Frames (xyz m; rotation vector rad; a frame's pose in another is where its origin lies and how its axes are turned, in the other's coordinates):
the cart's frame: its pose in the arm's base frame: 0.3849 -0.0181 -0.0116 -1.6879 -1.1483 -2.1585
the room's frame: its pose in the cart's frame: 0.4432 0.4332 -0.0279 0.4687 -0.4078 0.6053
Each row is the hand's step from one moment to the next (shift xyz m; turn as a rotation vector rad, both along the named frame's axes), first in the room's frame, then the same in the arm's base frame.
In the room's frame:
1: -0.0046 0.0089 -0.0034 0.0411 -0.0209 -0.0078
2: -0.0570 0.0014 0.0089 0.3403 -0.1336 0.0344
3: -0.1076 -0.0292 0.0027 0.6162 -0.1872 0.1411
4: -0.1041 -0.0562 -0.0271 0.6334 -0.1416 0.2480
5: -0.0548 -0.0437 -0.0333 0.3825 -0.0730 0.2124
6: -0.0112 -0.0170 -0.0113 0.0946 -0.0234 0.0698
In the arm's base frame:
1: 0.0045 -0.0084 -0.0046 -0.0060 0.0143 0.0441
2: -0.0158 -0.0076 -0.0550 0.0235 0.1808 0.3187
3: -0.0623 -0.0102 -0.0920 0.1202 0.3654 0.5355
4: -0.0957 -0.0205 -0.0718 0.2076 0.4355 0.5000
5: -0.0699 -0.0195 -0.0276 0.1610 0.3086 0.2749
6: -0.0229 -0.0037 -0.0023 0.0422 0.0933 0.0623

